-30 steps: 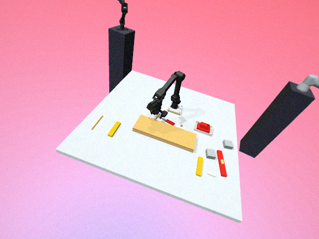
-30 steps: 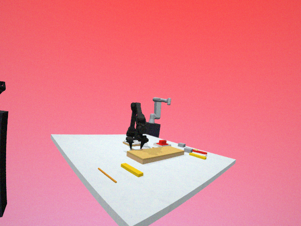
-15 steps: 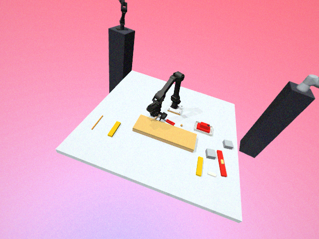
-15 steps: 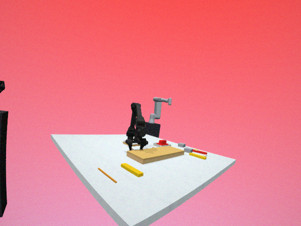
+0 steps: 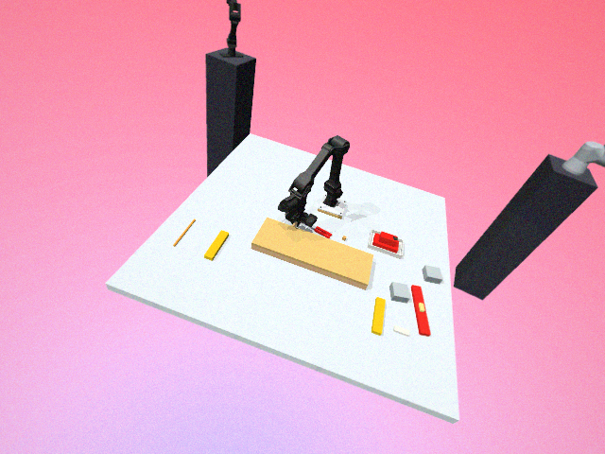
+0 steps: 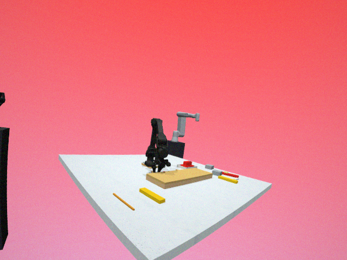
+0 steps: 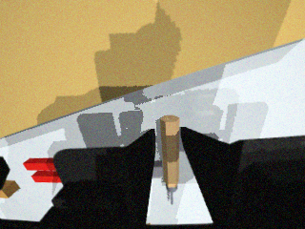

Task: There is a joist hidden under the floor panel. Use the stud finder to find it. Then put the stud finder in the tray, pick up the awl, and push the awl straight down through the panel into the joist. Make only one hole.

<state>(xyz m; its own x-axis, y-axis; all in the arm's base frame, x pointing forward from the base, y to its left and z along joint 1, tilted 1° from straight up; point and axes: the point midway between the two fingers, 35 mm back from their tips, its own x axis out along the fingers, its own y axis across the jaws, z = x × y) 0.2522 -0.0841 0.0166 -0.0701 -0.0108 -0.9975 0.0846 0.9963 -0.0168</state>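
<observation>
Right now my gripper tip is 60 mm past the awl. Round my gripper tip: white tray: 430 mm to the left, 140 mm behind, 10 mm above; then red-handled tool: 90 mm to the left, 40 mm behind; then red stud finder: 440 mm to the left, 150 mm behind, 50 mm above.
</observation>
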